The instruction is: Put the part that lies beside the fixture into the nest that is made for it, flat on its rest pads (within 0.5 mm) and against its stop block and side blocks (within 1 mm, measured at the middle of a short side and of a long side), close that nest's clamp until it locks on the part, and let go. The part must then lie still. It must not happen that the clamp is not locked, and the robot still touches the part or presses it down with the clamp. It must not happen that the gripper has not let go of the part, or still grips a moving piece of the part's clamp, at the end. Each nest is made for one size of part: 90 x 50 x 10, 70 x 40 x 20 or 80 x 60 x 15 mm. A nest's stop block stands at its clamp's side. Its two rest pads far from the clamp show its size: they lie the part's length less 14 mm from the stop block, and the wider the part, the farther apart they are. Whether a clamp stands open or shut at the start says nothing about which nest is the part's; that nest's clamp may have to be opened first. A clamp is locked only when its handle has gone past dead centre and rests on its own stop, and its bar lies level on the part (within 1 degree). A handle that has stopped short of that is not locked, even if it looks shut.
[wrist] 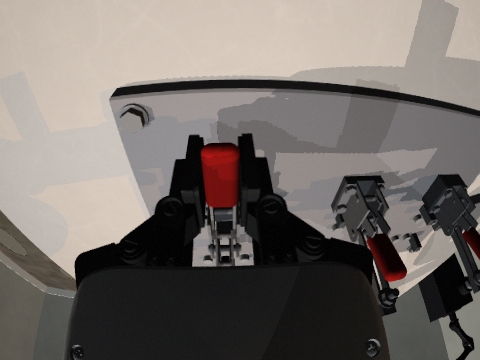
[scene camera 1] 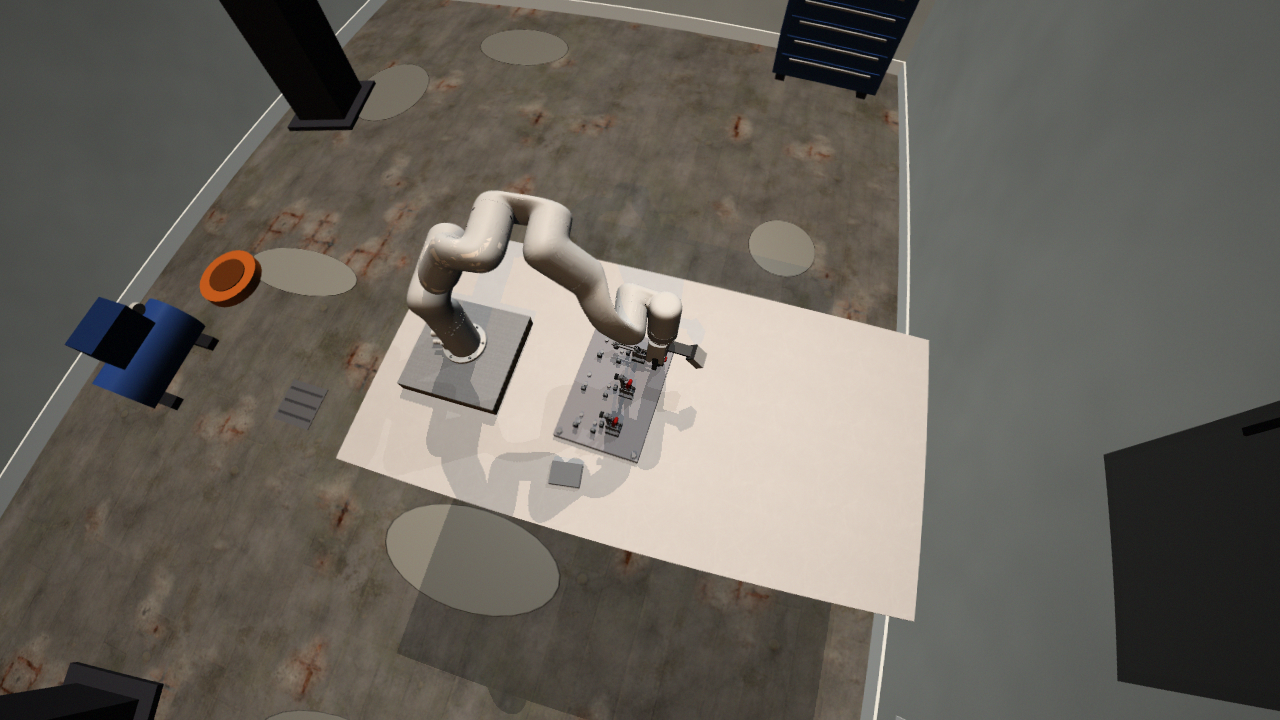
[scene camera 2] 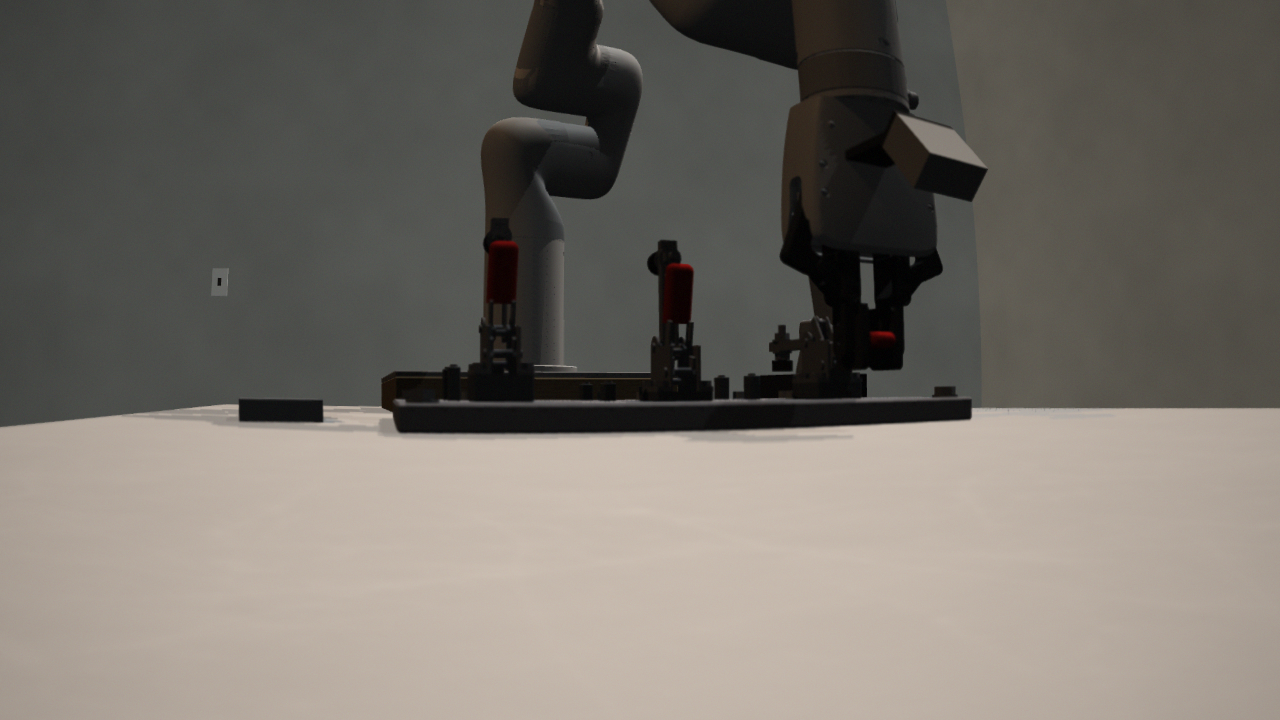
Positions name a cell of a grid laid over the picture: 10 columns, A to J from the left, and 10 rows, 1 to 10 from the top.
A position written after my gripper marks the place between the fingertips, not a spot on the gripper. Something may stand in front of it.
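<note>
Scene camera 2 shows my gripper (scene camera 2: G6), a fixture plate (scene camera 2: E6) and a part (scene camera 2: C6). Scene camera 1 shows the part (scene camera 1: E7), the fixture plate (scene camera 1: E6) and my gripper (scene camera 1: F6). The wrist view shows a red clamp handle (wrist: E5), my gripper (wrist: E5) and the fixture plate (wrist: G4).
</note>
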